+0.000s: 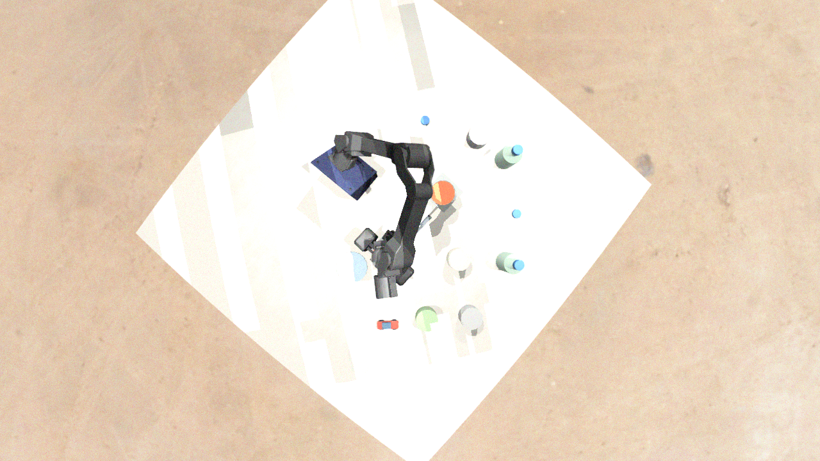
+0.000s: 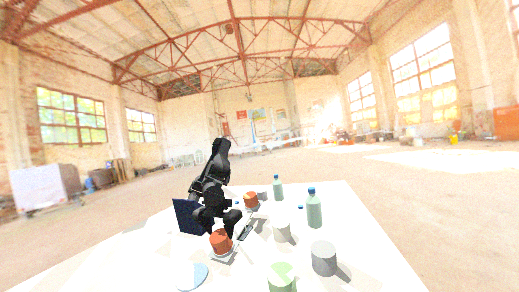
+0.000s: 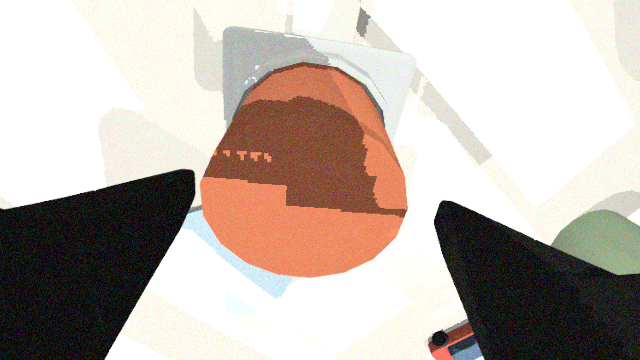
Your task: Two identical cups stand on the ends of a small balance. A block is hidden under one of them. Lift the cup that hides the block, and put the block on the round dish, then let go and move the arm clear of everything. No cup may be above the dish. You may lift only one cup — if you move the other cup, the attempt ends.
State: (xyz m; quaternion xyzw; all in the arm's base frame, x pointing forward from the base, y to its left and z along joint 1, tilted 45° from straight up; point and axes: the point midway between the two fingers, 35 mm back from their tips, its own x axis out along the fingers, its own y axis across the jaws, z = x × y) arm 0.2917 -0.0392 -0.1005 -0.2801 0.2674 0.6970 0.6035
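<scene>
The teal block lies 40 mm below my gripper tip. From my gripper tip the other things lie so: beige cup 190 mm ahead, 160 mm to the left, 50 mm below; round white dish 110 mm to the right, 80 mm below, 50 mm behind; red toy car 170 mm ahead, 160 mm to the right, 70 mm below.
</scene>
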